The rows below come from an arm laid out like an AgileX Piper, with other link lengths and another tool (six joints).
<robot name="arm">
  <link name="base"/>
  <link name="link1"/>
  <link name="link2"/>
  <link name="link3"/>
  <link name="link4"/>
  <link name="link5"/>
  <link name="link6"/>
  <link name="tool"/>
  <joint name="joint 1" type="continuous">
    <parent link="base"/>
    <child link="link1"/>
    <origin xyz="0 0 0.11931" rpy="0 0 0"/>
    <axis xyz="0 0 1"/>
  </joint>
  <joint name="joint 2" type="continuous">
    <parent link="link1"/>
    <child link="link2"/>
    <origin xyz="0 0 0" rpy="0 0 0"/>
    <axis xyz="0 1 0"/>
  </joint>
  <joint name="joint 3" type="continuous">
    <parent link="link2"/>
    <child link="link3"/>
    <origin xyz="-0.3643 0 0.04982" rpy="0 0 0"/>
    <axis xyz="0 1 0"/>
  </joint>
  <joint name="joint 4" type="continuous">
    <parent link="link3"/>
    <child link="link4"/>
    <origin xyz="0.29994 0 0.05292" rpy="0 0 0"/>
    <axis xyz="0.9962 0 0.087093"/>
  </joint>
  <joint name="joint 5" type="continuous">
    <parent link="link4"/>
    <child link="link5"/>
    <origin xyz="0 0 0" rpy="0 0 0"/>
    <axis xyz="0 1 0"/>
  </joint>
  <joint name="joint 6" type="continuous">
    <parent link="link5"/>
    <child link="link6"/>
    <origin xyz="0.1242 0 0.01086" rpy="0 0 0"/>
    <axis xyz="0.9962 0 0.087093"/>
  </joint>
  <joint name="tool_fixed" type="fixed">
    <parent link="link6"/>
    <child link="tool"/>
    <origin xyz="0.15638 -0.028 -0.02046" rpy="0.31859 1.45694 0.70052"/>
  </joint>
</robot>
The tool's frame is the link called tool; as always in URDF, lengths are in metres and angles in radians. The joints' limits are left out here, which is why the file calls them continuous.
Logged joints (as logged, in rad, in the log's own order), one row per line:
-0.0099 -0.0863 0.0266 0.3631 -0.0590 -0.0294
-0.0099 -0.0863 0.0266 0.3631 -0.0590 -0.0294
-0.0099 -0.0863 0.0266 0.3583 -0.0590 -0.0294
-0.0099 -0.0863 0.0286 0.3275 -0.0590 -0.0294
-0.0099 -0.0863 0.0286 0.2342 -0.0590 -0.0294
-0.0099 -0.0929 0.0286 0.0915 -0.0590 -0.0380
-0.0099 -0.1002 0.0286 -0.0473 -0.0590 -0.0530
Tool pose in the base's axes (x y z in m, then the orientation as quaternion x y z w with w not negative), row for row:
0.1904 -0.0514 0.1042 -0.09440 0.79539 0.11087 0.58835
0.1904 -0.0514 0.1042 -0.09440 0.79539 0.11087 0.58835
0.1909 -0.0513 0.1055 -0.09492 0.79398 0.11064 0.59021
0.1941 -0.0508 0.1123 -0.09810 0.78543 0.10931 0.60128
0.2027 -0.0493 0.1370 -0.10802 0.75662 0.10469 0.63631
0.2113 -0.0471 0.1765 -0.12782 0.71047 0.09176 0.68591
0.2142 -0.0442 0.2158 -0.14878 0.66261 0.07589 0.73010
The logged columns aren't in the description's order. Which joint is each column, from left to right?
Columns, left to right: joint 2, joint 4, joint 3, joint 5, joint 1, joint 6.
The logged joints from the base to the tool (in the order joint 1, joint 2, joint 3, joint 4, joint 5, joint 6), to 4 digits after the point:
-0.0590 -0.0099 0.0266 -0.0863 0.3631 -0.0294
-0.0590 -0.0099 0.0266 -0.0863 0.3631 -0.0294
-0.0590 -0.0099 0.0266 -0.0863 0.3583 -0.0294
-0.0590 -0.0099 0.0286 -0.0863 0.3275 -0.0294
-0.0590 -0.0099 0.0286 -0.0863 0.2342 -0.0294
-0.0590 -0.0099 0.0286 -0.0929 0.0915 -0.0380
-0.0590 -0.0099 0.0286 -0.1002 -0.0473 -0.0530

